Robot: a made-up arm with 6 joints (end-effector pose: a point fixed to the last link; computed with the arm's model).
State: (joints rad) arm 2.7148 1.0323 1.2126 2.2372 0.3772 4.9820
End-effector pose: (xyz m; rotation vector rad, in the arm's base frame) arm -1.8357 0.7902 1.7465 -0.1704 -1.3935 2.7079
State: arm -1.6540 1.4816 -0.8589 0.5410 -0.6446 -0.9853
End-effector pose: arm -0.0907 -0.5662 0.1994 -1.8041 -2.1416 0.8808
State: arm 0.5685 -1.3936 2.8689 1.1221 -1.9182 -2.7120
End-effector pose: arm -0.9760 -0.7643 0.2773 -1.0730 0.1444 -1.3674
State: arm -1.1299 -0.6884 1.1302 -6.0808 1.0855 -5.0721
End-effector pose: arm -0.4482 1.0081 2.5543 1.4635 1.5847 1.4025
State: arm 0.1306 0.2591 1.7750 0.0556 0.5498 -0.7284
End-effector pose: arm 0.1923 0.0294 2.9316 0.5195 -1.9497 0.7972
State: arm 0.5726 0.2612 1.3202 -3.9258 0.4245 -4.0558
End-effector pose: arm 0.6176 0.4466 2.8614 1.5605 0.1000 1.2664
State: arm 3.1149 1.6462 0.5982 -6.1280 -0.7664 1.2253
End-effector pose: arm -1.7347 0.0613 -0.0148 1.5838 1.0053 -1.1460
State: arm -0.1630 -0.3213 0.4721 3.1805 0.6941 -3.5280
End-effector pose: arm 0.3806 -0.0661 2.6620 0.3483 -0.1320 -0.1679
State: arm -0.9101 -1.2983 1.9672 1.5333 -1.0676 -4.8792
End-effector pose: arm -1.2400 1.3957 0.8907 0.0743 -0.4338 -2.9578
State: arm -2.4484 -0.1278 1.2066 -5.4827 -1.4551 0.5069
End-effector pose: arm -0.1410 0.0126 2.8360 -0.1235 -1.0109 2.8879
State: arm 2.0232 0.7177 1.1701 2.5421 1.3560 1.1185
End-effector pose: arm -0.7709 1.4096 2.1390 0.2159 2.3810 0.3440
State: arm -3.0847 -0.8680 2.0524 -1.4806 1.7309 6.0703
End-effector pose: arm 1.5902 0.2284 1.5909 -1.2051 -1.2944 1.4419
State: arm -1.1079 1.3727 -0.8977 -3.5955 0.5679 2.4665
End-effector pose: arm 0.3018 -0.5309 0.2683 -1.7253 -1.7733 1.2870
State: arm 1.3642 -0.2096 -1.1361 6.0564 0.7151 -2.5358
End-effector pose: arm 0.1565 0.6461 1.3152 2.1234 1.5571 0.1159
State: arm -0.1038 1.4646 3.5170 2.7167 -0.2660 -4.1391
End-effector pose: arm 0.5376 -0.0713 1.7885 0.7028 -1.9100 1.4728
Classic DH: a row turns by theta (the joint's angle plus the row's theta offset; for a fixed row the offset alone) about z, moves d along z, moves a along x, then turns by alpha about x. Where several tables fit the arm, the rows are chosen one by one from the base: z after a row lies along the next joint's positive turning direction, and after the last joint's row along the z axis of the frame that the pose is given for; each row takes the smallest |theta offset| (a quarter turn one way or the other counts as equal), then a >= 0, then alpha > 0; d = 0 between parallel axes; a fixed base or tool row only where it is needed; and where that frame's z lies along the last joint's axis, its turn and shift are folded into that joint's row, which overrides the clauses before.
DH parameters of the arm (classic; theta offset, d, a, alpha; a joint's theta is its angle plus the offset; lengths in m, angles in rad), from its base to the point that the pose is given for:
joint 1: 0 0.874 0.1 -1.5708
joint 2: -1.5708 0 1.092 3.1416
joint 3: 0 0 0.167 -1.5708
joint 4: 0 -0.871 0 1.5708
joint 5: 0 0 0 -1.5708
joint 6: 1.5708 -0.14 0 1.5708
tool (fixed): -1.5708 0 0 0

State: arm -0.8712 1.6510 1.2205 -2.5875 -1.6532 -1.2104
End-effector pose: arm 1.4011 -1.5508 0.6874 -2.4824 -0.4390 -1.2257
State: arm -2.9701 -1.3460 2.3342 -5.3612 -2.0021 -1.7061
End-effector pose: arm 1.5747 0.3756 0.6233 -1.1852 -1.9389 -0.0944
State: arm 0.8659 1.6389 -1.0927 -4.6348 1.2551 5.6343
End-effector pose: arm 0.1667 0.4007 0.2915 0.3844 2.2357 1.7427
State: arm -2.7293 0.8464 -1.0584 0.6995 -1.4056 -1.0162
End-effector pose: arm -0.6611 -0.1921 0.7329 -1.9995 -1.2859 0.4355
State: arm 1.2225 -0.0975 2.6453 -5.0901 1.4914 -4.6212
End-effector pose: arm -0.4305 -0.8055 2.1020 -0.4251 0.5521 2.8869
